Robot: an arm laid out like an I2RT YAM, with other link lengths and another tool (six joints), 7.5 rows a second.
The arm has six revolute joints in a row. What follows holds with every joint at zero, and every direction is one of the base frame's. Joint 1 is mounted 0.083 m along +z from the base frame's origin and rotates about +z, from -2.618 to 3.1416 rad. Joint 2 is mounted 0.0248 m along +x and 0.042 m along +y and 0.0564 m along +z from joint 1 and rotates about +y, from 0 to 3.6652 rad. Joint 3 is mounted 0.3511 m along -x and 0.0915 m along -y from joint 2 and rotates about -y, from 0 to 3.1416 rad. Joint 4 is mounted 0.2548 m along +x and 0.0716 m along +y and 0.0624 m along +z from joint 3 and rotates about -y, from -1.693 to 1.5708 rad. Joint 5 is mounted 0.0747 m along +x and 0.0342 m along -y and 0.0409 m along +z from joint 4 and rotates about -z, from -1.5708 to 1.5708 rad. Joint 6 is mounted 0.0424 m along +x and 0.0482 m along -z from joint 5 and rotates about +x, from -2.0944 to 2.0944 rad. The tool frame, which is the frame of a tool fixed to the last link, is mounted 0.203 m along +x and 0.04 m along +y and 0.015 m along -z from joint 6; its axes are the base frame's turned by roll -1.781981, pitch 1.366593 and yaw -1.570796 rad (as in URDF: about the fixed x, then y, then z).
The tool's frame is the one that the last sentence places.
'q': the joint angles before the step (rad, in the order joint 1, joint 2, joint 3, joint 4, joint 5, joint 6). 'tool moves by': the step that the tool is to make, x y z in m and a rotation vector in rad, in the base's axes. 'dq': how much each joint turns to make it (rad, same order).
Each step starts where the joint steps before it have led.
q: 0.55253 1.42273 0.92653 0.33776 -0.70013 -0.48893
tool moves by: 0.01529 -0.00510 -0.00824 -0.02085 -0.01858 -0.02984
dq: -0.01899 0.01851 0.00294 -0.00026 0.01525 -0.03284
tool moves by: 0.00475 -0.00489 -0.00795 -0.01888 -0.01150 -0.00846
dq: -0.01249 0.00435 -0.00768 -0.00588 0.00006 -0.02901
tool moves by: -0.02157 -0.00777 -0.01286 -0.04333 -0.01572 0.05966
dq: -0.00758 -0.03018 -0.02150 -0.06756 -0.05564 -0.07811
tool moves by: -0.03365 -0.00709 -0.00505 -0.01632 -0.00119 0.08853
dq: -0.00407 -0.04493 -0.02614 -0.06492 -0.08516 -0.05548
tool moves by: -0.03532 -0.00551 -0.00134 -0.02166 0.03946 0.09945
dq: 0.00115 -0.02917 0.01756 -0.13032 -0.09285 -0.05027
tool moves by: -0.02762 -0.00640 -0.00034 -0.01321 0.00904 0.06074
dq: 0.00896 -0.03908 -0.00266 -0.08777 -0.04478 -0.04573
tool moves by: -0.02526 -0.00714 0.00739 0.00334 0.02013 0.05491
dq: 0.00090 -0.03803 0.00831 -0.08019 -0.05426 -0.02156
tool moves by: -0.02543 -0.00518 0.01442 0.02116 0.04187 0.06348
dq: 0.00014 -0.02704 0.01764 -0.05995 -0.07424 0.01211
